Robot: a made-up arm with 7 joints.
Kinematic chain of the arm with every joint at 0, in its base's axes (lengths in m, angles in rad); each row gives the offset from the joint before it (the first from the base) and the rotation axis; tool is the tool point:
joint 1: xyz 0 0 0 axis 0 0.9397 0.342
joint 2: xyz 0 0 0 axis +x
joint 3: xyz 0 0 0 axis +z
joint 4: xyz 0.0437 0 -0.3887 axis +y
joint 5: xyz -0.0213 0 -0.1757 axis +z
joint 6: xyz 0 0 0 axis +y
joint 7: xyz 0 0 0 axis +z
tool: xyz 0 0 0
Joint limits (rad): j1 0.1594..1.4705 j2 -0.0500..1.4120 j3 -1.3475..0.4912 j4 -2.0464..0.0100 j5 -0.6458..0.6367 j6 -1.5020..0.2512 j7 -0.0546..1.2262
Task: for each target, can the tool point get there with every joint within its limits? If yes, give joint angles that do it. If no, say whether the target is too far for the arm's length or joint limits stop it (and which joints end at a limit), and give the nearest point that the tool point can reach.
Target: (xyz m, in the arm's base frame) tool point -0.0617 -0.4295 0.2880
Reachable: no: joint limits stop it (at a limit: joint 1, joint 2, joint 3, joint 4) | nearest point -0.2163 -0.2731 -0.1722 | short by 0.510 m
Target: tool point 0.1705 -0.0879 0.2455
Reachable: no: joint limits stop it (at a limit: joint 1, joint 2, joint 3, joint 4) | nearest point 0.1710 0.3484 0.0192 | short by 0.492 m
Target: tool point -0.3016 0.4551 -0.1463
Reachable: yes | joints 1.0423 1.0852 0.0567 -0.4516 -0.3633 -0.1245 0.6692
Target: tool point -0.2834 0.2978 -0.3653
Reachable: yes | joints 0.8573 0.6823 -0.1250 -0.7812 -0.3199 -0.4413 0.5413
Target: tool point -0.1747 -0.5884 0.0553
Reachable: no: too far | nearest point -0.2466 -0.2928 -0.1849 | short by 0.388 m
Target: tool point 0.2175 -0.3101 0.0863
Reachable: no: joint limits stop it (at a limit: joint 1, joint 2, joint 4) | nearest point 0.0655 -0.1939 -0.3303 | short by 0.458 m
